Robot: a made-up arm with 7 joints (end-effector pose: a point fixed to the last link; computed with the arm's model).
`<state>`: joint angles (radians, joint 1 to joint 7).
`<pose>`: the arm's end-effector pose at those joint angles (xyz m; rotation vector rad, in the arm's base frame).
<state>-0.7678 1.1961 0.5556 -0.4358 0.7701 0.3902 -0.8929</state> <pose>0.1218 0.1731 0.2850 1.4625 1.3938 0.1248</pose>
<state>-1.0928 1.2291 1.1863 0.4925 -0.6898 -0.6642 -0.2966</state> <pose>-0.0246 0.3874 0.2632 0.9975 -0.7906 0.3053</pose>
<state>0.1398 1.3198 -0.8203 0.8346 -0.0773 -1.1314 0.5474</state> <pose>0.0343 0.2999 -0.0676 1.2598 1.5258 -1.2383</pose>
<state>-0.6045 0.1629 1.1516 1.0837 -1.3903 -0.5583 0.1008</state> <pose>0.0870 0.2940 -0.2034 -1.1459 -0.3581 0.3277</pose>
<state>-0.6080 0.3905 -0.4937 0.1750 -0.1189 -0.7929 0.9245</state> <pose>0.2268 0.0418 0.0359 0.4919 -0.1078 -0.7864</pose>
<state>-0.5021 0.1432 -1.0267 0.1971 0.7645 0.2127 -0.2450</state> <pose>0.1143 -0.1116 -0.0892 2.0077 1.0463 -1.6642</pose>
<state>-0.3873 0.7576 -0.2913 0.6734 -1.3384 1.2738 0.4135</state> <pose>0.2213 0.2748 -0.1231 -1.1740 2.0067 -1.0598</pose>
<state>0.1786 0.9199 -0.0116 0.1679 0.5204 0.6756 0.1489</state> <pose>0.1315 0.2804 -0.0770 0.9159 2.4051 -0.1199</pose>
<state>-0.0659 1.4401 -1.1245 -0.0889 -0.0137 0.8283 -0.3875</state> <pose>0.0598 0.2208 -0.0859 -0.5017 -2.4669 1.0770</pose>
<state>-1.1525 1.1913 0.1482 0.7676 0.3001 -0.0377 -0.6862</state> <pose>0.2441 0.2931 0.2976 1.1286 1.3759 -0.6400</pose>
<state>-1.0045 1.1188 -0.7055 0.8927 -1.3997 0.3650 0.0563</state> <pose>0.3250 0.3233 0.1222 -0.1828 1.1081 -0.9379</pose>
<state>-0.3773 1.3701 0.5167 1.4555 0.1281 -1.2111 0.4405</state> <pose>0.1288 0.4061 0.1776 1.1797 0.8923 0.2830</pose>
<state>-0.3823 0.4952 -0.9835 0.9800 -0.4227 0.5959 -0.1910</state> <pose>0.1625 0.1363 -0.2381 -0.0851 2.5782 -1.4764</pose>
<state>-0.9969 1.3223 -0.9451 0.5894 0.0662 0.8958 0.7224</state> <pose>0.3119 0.2877 0.0749 1.1218 1.8959 0.8761</pose>
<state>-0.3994 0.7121 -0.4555 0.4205 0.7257 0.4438 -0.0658</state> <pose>0.2310 0.1487 -0.1107 1.4178 2.1483 -0.6316</pose>
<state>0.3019 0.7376 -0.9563 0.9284 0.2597 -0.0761 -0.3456</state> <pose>-0.1174 0.1910 -0.2143 -0.2630 -2.0335 1.7056</pose>
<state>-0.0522 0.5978 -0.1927 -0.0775 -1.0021 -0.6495 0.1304</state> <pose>0.1518 0.2320 -0.0094 0.0924 0.1309 -1.0861</pose>
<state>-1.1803 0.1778 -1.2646 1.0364 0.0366 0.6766 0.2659</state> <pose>0.3313 -0.0831 -0.0832 1.5587 1.8990 -0.5976</pose>
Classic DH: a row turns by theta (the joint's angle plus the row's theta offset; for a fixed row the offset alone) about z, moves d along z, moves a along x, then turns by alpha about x. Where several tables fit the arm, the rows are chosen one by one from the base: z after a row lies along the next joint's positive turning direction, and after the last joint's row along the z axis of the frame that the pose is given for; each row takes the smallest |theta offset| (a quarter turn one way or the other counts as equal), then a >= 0, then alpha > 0; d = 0 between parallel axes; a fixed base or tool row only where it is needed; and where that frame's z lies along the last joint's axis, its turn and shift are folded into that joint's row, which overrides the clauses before.
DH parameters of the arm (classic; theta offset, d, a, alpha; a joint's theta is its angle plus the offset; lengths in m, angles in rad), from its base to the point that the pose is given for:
base (fixed): -0.071 0.1383 -0.028 -1.3004
joint 1: -1.3111 0.0514 -0.0248 -1.5708
joint 2: 1.2915 -0.0052 -0.0348 1.5708
joint 3: 1.5708 -0.2355 0.0424 -1.5708
joint 4: 1.5708 0.0145 0.0036 1.5708
joint 5: 0 0.1453 -0.0299 -1.5708
joint 6: -1.5708 0.0232 0.0559 1.5708
joint 7: 0.4812 0.034 -0.0202 0.7298
tool (fixed): -1.692 0.0132 0 0

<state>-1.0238 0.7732 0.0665 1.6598 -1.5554 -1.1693 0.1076</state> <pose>0.1967 0.3671 0.0481 -0.1150 -0.0804 0.3635</pose>
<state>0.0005 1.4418 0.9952 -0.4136 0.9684 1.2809 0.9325</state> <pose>0.1203 0.2523 0.3219 0.5490 0.3661 2.1231</pose>
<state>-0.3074 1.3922 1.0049 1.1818 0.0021 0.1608 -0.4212</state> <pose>0.0703 0.4666 0.2513 0.0553 1.2415 -0.2118</pose>
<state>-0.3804 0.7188 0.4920 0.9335 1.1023 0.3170 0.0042</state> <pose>0.2088 0.3516 -0.0776 0.5817 2.4385 -0.0696</pose>
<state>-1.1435 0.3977 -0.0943 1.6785 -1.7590 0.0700 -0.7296</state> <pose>0.3100 0.2602 -0.0694 -0.7744 -0.1820 -1.3009</pose>
